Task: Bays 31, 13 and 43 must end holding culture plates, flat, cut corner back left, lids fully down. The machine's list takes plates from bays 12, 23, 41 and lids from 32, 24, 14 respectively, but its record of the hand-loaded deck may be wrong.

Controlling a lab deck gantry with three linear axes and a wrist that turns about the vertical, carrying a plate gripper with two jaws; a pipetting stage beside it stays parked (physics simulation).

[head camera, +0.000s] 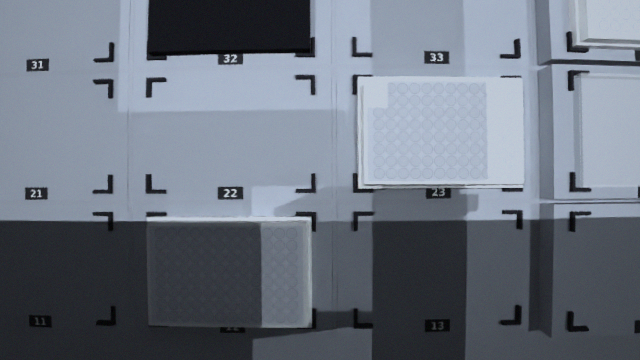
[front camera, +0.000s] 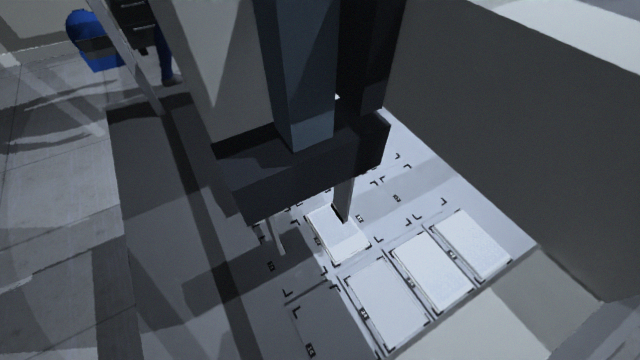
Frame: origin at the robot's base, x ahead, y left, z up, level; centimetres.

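Where they show: gripper, fingertip midpoint: (front camera: 309,228).
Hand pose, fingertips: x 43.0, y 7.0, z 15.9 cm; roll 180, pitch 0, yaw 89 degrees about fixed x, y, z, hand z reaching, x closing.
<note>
After its pixels a point has its place.
A pale welled plate (head camera: 230,275) {y 4.3, x 23.2, z 1.4 cm} lies flat in bay 12. Another (front camera: 337,232) {y 14.6, x 40.2, z 1.4 cm} (head camera: 430,132) {y 14.9, x 38.1, z 1.4 cm} lies flat in bay 23; its cut corner I cannot tell. A flat black piece (head camera: 230,25) {y 23.4, x 23.0, z 0.8 cm} covers bay 32. A smooth white piece (front camera: 387,305) {y 14.5, x 56.6, z 2.3 cm} (head camera: 610,132) {y 14.8, x 51.5, z 2.2 cm} lies in bay 24. Bay 13 (head camera: 437,325) {y -0.3, x 39.2, z 0.0 cm}, the visible part of bay 31 (head camera: 37,65) {y 21.0, x 6.4, z 0.0 cm} and the visible part of bay 14 (front camera: 310,350) {y -0.3, x 55.6, z 1.5 cm} are bare. My gripper (front camera: 313,237) {y 7.0, x 43.0, z 15.9 cm} is open, its jaws wide apart with nothing seen between them, beside the bay 23 plate in the front view; its body hides bay 12 there. Bay 41 cannot be made out.
Two more pale plates lie in the right column, one in bay 34 (front camera: 432,272) {y 25.1, x 56.3, z 2.9 cm} (head camera: 615,20) {y 23.0, x 51.6, z 2.9 cm} and one in bay 44 (front camera: 471,245) {y 35.6, x 56.2, z 2.9 cm}. A tall dark wall (front camera: 510,125) rises along the right of the deck. Thin raised edges border the right column's bays.
</note>
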